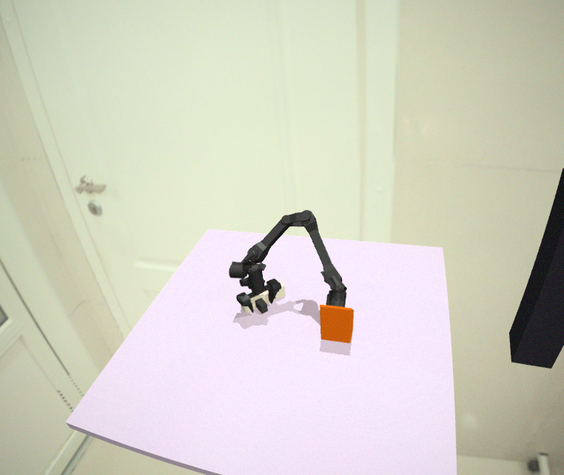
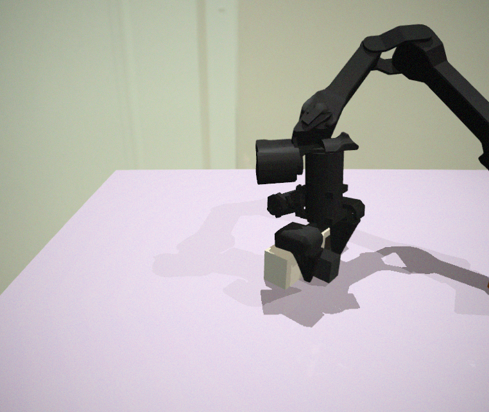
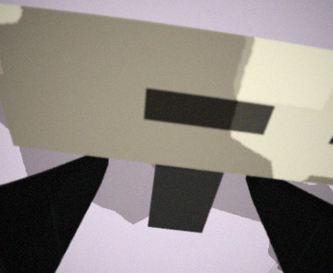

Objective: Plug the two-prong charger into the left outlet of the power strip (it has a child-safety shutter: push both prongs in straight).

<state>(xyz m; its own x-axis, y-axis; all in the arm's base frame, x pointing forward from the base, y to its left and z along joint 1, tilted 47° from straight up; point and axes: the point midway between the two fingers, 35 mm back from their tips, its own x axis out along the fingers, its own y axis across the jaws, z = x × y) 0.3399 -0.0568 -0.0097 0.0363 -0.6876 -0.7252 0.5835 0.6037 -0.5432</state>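
Now: the two-prong charger 1 cm to the right of my gripper tip, 1 cm ahead of it and 1 cm above it.
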